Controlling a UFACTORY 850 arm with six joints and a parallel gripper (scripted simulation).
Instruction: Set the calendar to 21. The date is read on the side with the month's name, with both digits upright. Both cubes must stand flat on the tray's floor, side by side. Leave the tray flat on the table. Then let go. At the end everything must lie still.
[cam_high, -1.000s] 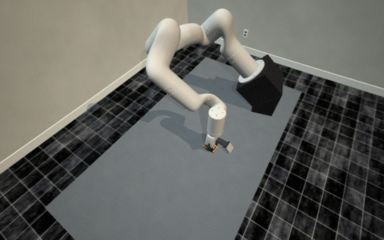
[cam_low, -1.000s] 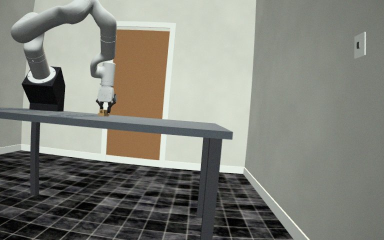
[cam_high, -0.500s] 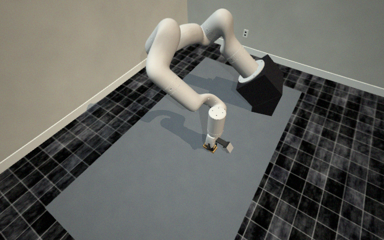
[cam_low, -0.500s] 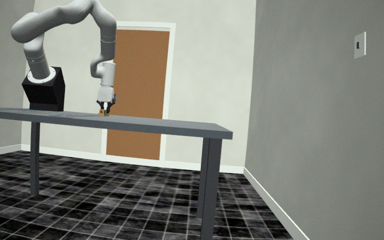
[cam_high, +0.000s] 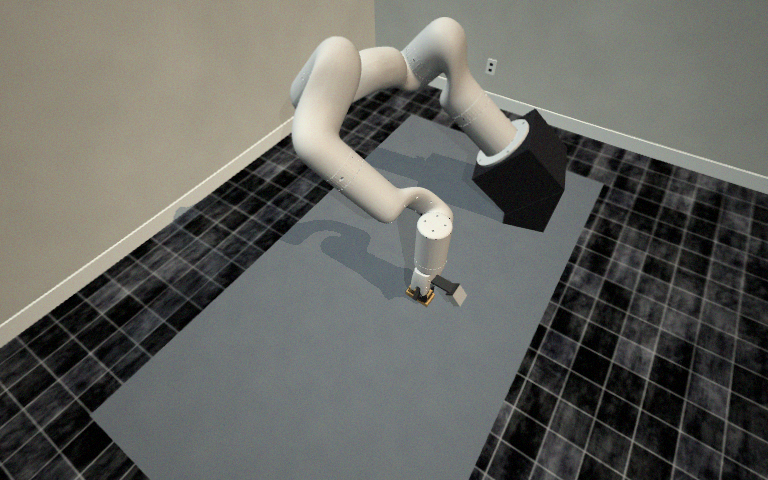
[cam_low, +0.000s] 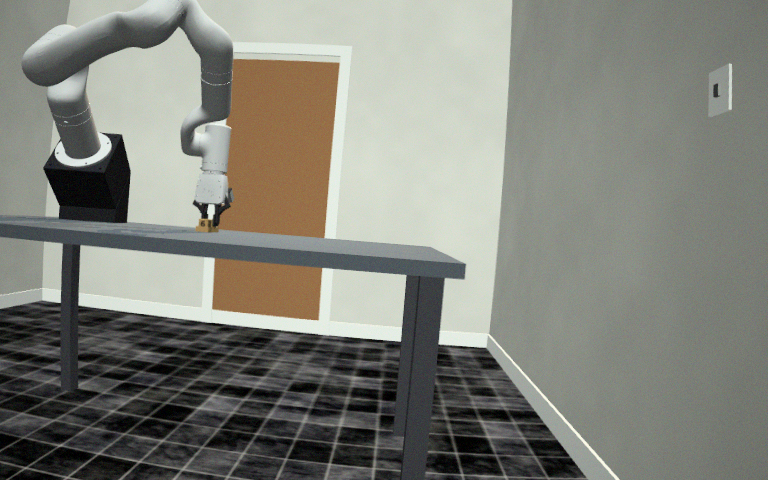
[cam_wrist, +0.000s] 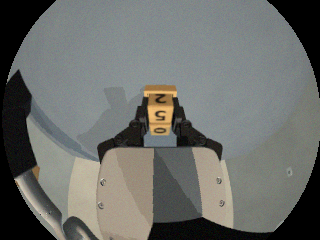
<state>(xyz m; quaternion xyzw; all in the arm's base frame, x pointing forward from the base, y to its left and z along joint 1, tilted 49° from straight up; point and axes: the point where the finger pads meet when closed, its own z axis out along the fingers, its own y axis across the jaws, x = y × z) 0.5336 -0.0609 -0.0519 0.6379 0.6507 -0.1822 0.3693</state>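
Now: hand 3 cm above the orange tray and 2 cm to the left of it.
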